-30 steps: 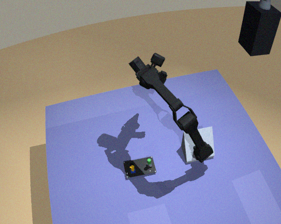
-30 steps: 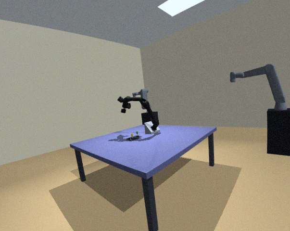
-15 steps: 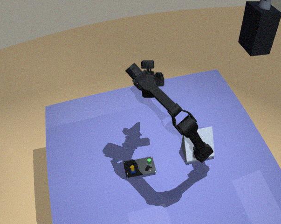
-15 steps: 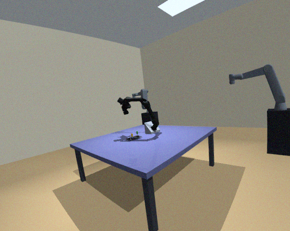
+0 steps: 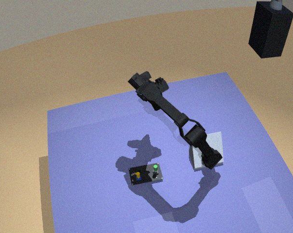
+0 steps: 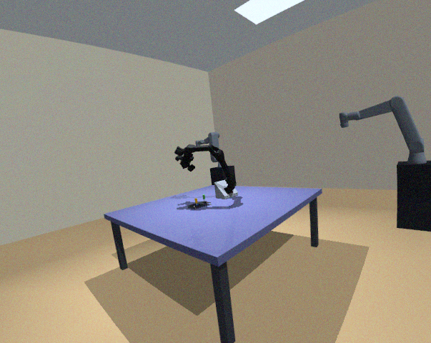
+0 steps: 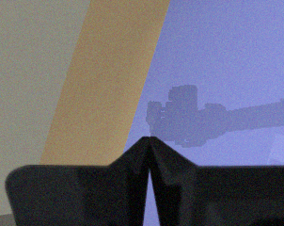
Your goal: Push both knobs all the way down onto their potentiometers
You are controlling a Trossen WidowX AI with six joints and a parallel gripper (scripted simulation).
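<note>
Now: gripper tip 320 mm to the right of the green knob, 220 mm above it and 70 mm short of it. Round my gripper tip: orange knob 330 mm to the left, 230 mm below, 160 mm ahead.
</note>
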